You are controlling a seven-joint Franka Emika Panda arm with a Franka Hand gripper.
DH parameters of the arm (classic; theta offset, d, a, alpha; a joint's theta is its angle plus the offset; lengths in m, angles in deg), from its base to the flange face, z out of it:
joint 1: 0 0.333 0 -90
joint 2: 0 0 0 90
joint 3: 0 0.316 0.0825 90
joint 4: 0 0 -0.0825 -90
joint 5: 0 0.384 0 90
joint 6: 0 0 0.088 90
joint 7: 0 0.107 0 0
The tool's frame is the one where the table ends.
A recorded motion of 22 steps. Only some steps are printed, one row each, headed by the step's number.
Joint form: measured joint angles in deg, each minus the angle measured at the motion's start. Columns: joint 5, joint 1, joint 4, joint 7, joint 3, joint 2, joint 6.
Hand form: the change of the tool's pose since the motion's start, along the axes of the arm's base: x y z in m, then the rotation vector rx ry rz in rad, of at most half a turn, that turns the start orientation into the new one. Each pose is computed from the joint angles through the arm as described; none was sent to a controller.
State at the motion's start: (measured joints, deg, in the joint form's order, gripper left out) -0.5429 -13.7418 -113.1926 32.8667 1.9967 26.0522 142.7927
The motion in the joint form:
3: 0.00 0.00 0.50 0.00 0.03 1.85 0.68
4: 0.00 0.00 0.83 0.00 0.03 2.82 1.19
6: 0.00 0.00 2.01 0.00 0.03 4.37 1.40
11: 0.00 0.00 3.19 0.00 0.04 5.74 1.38
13: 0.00 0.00 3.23 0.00 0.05 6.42 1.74
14: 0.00 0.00 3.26 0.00 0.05 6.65 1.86
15: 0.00 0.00 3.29 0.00 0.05 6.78 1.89
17: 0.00 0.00 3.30 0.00 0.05 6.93 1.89
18: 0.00 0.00 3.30 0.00 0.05 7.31 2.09
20: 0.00 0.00 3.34 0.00 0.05 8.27 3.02
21: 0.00 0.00 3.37 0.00 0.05 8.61 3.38
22: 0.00 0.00 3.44 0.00 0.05 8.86 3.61
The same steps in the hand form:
3: 0.0011 0.0001 -0.0154 0.0037 0.0111 0.0002
4: 0.0021 -0.0001 -0.0228 0.0048 0.0132 0.0000
6: 0.0065 -0.0010 -0.0312 0.0062 0.0158 -0.0004
11: 0.0106 -0.0019 -0.0381 0.0077 0.0192 -0.0006
13: 0.0100 -0.0016 -0.0447 0.0092 0.0239 -0.0006
14: 0.0099 -0.0016 -0.0469 0.0097 0.0252 -0.0006
15: 0.0098 -0.0015 -0.0480 0.0100 0.0264 -0.0006
17: 0.0095 -0.0015 -0.0496 0.0106 0.0287 -0.0006
18: 0.0089 -0.0013 -0.0535 0.0115 0.0318 -0.0007
20: 0.0084 -0.0011 -0.0623 0.0120 0.0315 -0.0009
21: 0.0084 -0.0011 -0.0652 0.0121 0.0306 -0.0010
22: 0.0085 -0.0011 -0.0671 0.0120 0.0297 -0.0011

